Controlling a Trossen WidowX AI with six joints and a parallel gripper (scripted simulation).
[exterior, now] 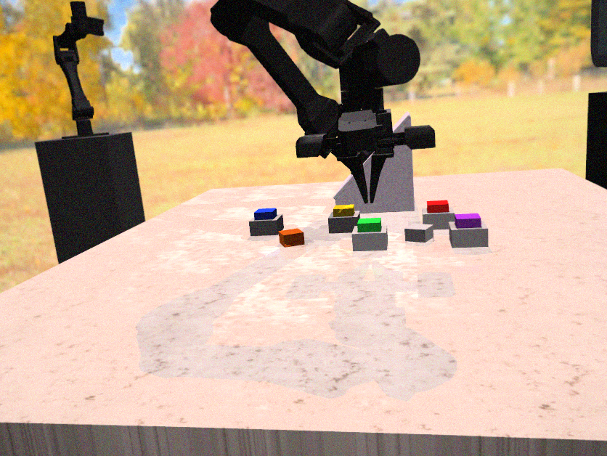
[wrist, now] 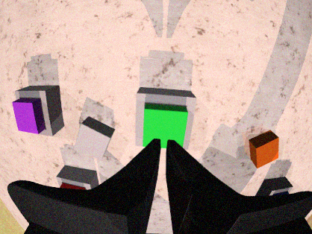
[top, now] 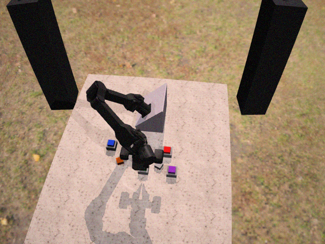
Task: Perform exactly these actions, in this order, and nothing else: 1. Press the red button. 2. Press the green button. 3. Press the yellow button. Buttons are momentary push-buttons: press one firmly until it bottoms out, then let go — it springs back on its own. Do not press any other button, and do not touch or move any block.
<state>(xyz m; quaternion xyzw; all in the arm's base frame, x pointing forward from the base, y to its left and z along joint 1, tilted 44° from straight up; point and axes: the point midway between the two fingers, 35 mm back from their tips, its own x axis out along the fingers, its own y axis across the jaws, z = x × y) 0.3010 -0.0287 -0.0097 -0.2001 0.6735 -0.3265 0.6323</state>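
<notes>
Right now the green button is 3 cm below my gripper tip. Also, from my gripper tip: purple button 2 cm ahead, 13 cm to the left, 3 cm below; then grey block 2 cm behind, 7 cm to the left, 6 cm below; then yellow button 12 cm behind, 3 cm to the right, 3 cm below.
</notes>
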